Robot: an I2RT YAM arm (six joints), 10 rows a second.
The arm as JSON. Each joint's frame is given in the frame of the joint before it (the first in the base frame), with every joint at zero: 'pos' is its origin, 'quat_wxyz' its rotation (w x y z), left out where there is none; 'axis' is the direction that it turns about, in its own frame. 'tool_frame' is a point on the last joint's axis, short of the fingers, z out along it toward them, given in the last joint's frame.
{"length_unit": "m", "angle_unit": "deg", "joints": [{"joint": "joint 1", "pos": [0.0, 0.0, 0.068], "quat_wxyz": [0.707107, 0.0, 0.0, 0.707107], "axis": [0.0, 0.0, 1.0]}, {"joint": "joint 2", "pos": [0.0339, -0.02, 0.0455], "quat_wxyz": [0.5, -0.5, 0.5, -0.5], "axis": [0.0, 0.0, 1.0]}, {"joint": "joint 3", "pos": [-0.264, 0.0, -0.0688], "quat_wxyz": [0.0, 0.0, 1.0, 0.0], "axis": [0.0, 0.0, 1.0]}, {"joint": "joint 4", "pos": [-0.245, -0.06, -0.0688], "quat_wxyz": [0.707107, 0.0, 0.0, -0.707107], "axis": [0.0, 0.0, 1.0]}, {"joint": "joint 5", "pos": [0.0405, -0.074, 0.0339], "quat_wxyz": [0.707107, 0.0, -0.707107, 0.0], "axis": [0.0, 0.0, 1.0]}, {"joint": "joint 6", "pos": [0.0, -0.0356, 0.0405], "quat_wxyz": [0.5, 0.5, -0.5, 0.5], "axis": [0.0, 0.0, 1.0]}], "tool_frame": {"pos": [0.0, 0.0, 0.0]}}
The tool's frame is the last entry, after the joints.
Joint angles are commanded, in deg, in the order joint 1, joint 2, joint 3, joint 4, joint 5, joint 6. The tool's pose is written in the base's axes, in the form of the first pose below.
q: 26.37, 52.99, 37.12, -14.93, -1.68, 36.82
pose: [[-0.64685 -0.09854 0.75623 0.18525], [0.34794 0.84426 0.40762 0.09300], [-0.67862 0.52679 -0.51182 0.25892], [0 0 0 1]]
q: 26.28, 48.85, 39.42, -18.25, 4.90, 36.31
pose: [[-0.55670 -0.05418 0.82894 0.17596], [0.38310 0.86867 0.31407 0.08350], [-0.73710 0.49241 -0.46284 0.28048], [0 0 0 1]]
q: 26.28, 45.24, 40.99, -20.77, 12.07, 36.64
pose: [[-0.46128 0.01522 0.88712 0.16602], [0.42308 0.88263 0.20485 0.07368], [-0.77988 0.46982 -0.41358 0.29661], [0 0 0 1]]
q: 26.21, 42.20, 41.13, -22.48, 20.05, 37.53
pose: [[-0.36525 0.11296 0.92403 0.15701], [0.45803 0.88595 0.07275 0.06369], [-0.81043 0.44981 -0.37533 0.30332], [0 0 0 1]]
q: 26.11, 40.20, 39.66, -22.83, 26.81, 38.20
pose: [[-0.29290 0.20376 0.93418 0.15164], [0.47110 0.88096 -0.04444 0.05644], [-0.83203 0.42708 -0.35403 0.29963], [0 0 0 1]]
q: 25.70, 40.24, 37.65, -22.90, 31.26, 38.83
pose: [[-0.26987 0.28316 0.92032 0.15237], [0.46494 0.87530 -0.13297 0.05283], [-0.84321 0.39201 -0.36788 0.28797], [0 0 0 1]]
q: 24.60, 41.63, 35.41, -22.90, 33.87, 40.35
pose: [[-0.27438 0.36043 0.89152 0.15665], [0.46563 0.86096 -0.20478 0.04990], [-0.84137 0.35893 -0.40406 0.27159], [0 0 0 1]]
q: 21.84, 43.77, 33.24, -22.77, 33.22, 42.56
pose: [[-0.29839 0.42852 0.85284 0.16314], [0.48999 0.83558 -0.24841 0.04437], [-0.81907 0.34376 -0.45930 0.25336], [0 0 0 1]]
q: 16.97, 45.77, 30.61, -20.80, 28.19, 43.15
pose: [[-0.33558 0.46326 0.82023 0.17067], [0.52783 0.81367 -0.24360 0.03450], [-0.78025 0.35119 -0.51757 0.23463], [0 0 0 1]]
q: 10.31, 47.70, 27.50, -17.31, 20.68, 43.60
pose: [[-0.35923 0.49146 0.79336 0.17747], [0.59043 0.77803 -0.21462 0.01951], [-0.72274 0.39132 -0.56967 0.21514], [0 0 0 1]]
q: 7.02, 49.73, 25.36, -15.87, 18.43, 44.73
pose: [[-0.36853 0.53901 0.75740 0.17958], [0.62733 0.74546 -0.22527 0.01077], [-0.68603 0.39213 -0.61286 0.19887], [0 0 0 1]]
